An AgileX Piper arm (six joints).
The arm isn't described. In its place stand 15 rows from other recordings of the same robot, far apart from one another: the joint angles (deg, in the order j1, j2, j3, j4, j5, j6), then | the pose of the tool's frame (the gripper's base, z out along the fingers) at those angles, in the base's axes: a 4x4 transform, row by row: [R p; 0 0 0 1], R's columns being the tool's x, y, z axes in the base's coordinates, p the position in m.
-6.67 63.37 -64.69 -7.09 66.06 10.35 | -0.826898 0.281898 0.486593 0.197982; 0.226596 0.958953 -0.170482 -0.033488; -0.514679 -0.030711 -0.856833 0.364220; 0 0 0 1
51.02 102.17 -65.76 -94.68 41.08 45.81 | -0.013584 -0.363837 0.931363 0.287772; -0.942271 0.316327 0.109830 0.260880; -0.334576 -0.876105 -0.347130 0.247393; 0 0 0 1
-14.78 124.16 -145.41 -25.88 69.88 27.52 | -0.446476 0.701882 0.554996 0.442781; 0.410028 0.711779 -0.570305 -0.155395; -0.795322 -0.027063 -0.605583 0.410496; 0 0 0 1
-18.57 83.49 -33.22 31.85 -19.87 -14.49 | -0.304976 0.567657 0.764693 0.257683; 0.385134 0.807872 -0.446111 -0.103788; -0.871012 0.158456 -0.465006 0.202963; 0 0 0 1
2.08 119.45 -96.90 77.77 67.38 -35.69 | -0.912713 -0.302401 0.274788 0.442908; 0.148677 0.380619 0.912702 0.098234; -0.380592 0.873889 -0.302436 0.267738; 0 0 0 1
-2.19 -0.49 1.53 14.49 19.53 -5.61 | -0.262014 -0.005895 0.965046 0.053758; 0.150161 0.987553 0.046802 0.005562; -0.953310 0.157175 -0.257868 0.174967; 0 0 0 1
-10.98 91.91 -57.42 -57.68 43.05 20.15 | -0.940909 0.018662 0.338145 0.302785; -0.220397 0.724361 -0.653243 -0.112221; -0.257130 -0.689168 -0.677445 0.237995; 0 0 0 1
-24.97 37.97 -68.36 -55.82 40.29 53.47 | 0.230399 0.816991 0.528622 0.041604; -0.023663 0.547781 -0.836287 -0.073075; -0.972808 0.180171 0.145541 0.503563; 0 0 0 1
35.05 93.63 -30.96 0.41 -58.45 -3.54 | 0.044088 -0.567687 0.822063 0.245973; -0.039928 0.821204 0.569236 0.171874; -0.998229 -0.057920 0.013539 0.203491; 0 0 0 1
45.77 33.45 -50.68 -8.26 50.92 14.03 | -0.426351 -0.585305 0.689669 0.069360; -0.219988 0.806639 0.548579 0.056700; -0.877400 0.082169 -0.472671 0.383071; 0 0 0 1
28.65 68.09 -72.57 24.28 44.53 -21.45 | -0.426854 -0.701117 0.571167 0.204811; -0.302165 0.705875 0.640654 0.141801; -0.852345 0.100879 -0.513158 0.415685; 0 0 0 1
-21.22 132.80 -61.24 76.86 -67.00 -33.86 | -0.175223 0.984529 -0.000606 0.316995; 0.271111 0.047659 -0.961367 -0.210588; -0.946465 -0.168618 -0.275268 0.057600; 0 0 0 1
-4.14 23.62 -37.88 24.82 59.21 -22.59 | -0.563519 -0.313035 0.764497 0.055805; -0.109865 0.945603 0.306209 0.028861; -0.818765 0.088563 -0.567257 0.323361; 0 0 0 1
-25.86 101.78 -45.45 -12.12 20.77 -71.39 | -0.560273 -0.789805 0.249603 0.265035; -0.827750 0.522806 -0.203726 -0.135995; 0.030410 -0.320751 -0.946675 0.123374; 0 0 0 1
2.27 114.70 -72.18 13.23 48.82 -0.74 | -0.993732 0.087903 0.069058 0.371348; 0.098820 0.979575 0.175123 0.030407; -0.052253 0.180850 -0.982122 0.138762; 0 0 0 1
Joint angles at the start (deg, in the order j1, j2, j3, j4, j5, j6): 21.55, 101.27, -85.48, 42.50, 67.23, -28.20
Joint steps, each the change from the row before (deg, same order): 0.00, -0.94, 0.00, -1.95, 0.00, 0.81; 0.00, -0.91, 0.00, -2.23, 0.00, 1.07; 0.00, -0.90, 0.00, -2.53, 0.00, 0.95; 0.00, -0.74, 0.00, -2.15, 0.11, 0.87; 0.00, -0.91, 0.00, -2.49, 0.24, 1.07; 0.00, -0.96, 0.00, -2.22, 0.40, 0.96; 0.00, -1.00, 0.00, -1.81, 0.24, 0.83; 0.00, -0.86, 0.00, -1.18, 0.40, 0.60; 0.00, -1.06, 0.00, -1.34, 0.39, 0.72; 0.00, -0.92, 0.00, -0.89, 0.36, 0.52; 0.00, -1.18, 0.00, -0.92, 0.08, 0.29
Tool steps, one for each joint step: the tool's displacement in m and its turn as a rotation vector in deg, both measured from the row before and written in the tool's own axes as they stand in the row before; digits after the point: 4 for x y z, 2 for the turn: 0.0015, 0.0017, -0.0052, 1.71, 0.10, -0.52; 0.0017, 0.0010, -0.0052, 1.95, 0.20, -0.33; 0.0019, 0.0003, -0.0052, 2.22, 0.28, -0.53; 0.0018, 0.0001, -0.0044, 1.86, 0.32, -0.35; 0.0023, 0.0002, -0.0055, 2.15, 0.38, -0.33; 0.0024, 0.0006, -0.0058, 1.89, 0.33, -0.32; 0.0021, 0.0009, -0.0061, 1.64, -0.03, -0.28; 0.0019, 0.0013, -0.0053, 1.02, 0.00, -0.19; 0.0022, 0.0015, -0.0066, 1.22, -0.15, -0.19; 0.0019, 0.0016, -0.0057, 0.82, -0.21, -0.15; 0.0018, 0.0020, -0.0073, 0.99, -0.71, -0.47
